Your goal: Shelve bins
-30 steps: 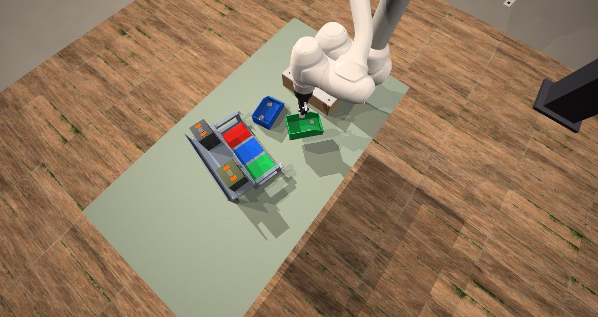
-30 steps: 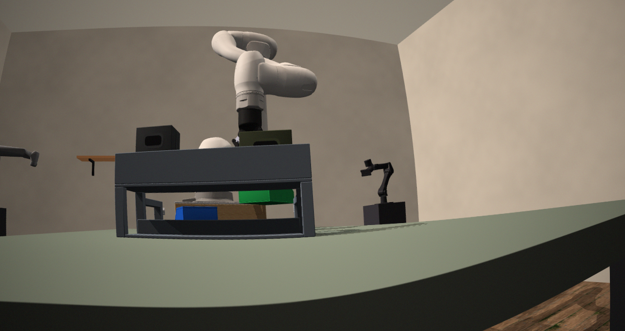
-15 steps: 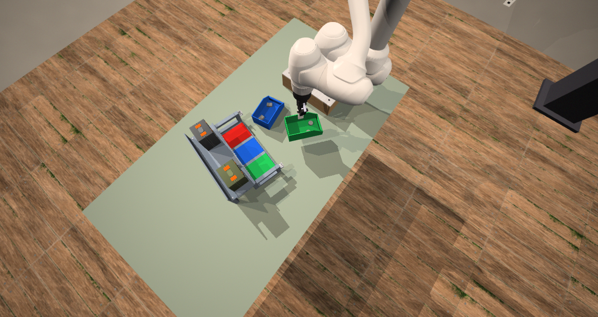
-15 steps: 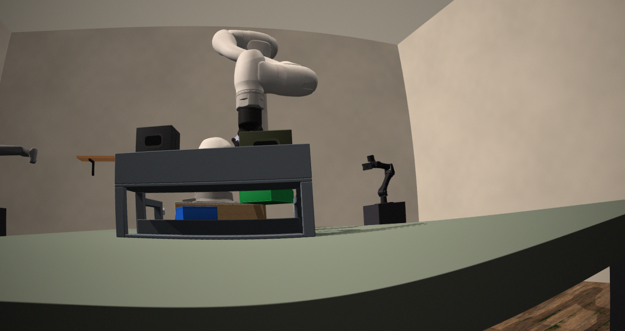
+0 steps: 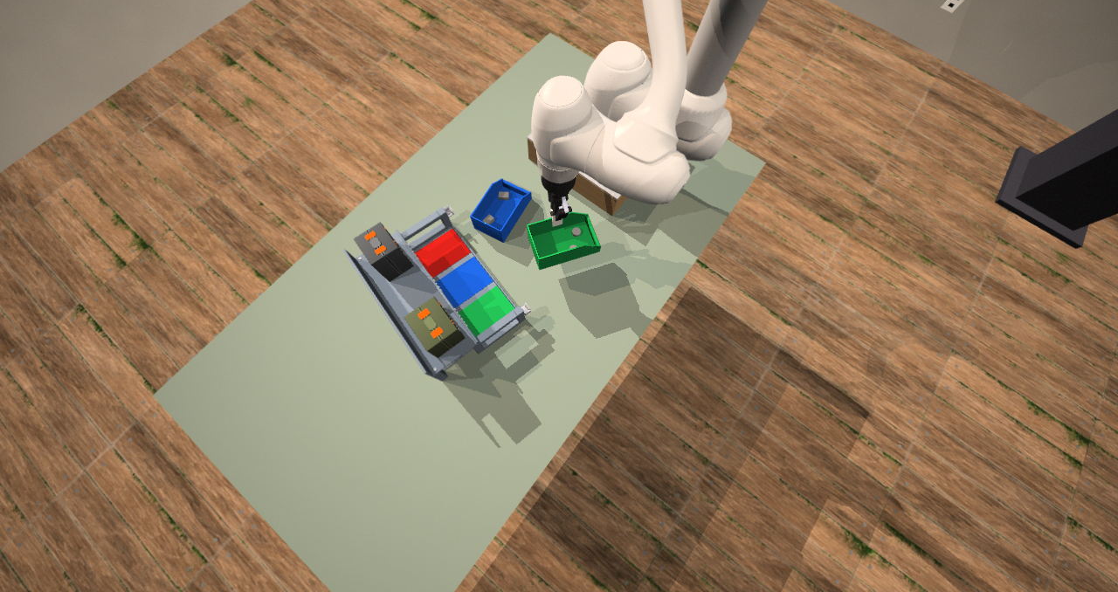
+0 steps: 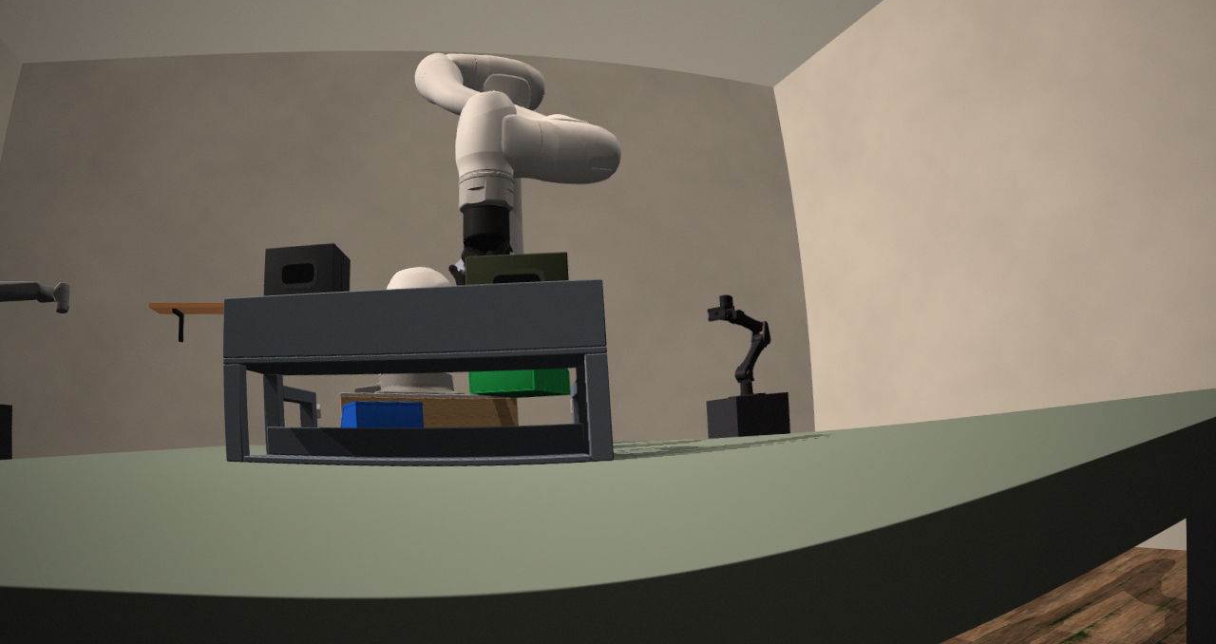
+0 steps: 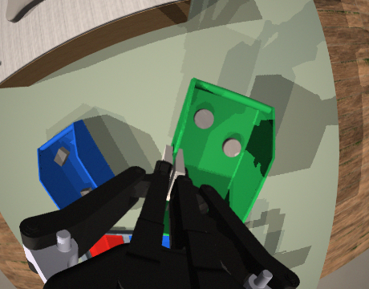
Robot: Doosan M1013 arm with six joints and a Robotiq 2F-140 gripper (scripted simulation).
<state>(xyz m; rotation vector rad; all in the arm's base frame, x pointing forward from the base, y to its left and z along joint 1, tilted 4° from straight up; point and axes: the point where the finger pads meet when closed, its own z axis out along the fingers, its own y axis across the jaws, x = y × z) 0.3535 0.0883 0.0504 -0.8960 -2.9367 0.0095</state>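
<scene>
Now: hand 4 cm to the right of the green bin, 4 cm above it and 2 cm short of it. Round my hand: black box 34 cm ahead, 27 cm to the right; olive box 40 cm ahead, 5 cm to the right, 1 cm below; blue bin 18 cm to the right, 13 cm below, 2 cm ahead.
</scene>
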